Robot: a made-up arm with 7 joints.
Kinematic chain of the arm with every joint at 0, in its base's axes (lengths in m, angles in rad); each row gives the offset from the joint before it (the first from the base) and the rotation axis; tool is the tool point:
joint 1: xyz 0 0 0.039 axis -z
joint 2: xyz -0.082 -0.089 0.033 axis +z
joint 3: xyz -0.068 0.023 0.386 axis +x
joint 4: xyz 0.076 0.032 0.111 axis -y
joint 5: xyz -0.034 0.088 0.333 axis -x
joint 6: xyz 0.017 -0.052 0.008 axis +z
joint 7: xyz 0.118 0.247 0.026 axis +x
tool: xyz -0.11 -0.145 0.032
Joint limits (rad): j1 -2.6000..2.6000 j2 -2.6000..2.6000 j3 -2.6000..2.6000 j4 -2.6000..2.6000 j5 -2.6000..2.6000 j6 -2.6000..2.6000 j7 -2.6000..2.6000
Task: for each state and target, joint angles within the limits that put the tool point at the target. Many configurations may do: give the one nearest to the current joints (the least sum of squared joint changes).
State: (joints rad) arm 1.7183 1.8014 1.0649 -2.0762 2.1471 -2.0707 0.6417
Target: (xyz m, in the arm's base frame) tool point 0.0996 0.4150 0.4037
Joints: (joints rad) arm 1.4961 1.7242 0.8681 -2.2883 2.0269 -1.7945 0.6734
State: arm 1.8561 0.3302 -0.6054 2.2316 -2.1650 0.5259 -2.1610
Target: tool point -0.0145 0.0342 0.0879
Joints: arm 1.9232 0.4718 0.1500 2.4976 -2.2445 1.1318 -2.2597
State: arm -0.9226 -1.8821 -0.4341 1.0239 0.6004 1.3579 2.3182
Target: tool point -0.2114 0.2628 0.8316
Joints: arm -0.9685 -1.8015 -0.2875 0.3476 0.8583 1.9334 2.4256
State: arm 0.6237 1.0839 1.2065 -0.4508 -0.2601 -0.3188 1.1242
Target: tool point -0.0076 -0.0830 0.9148
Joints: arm 0.6904 1.0430 0.8680 -0.2097 -0.3799 -0.1354 1.2881
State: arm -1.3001 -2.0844 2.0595 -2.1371 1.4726 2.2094 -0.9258
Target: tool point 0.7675 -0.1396 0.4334
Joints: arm -1.8823 -1.6158 2.4444 -1.7318 1.1257 2.2948 -1.1452
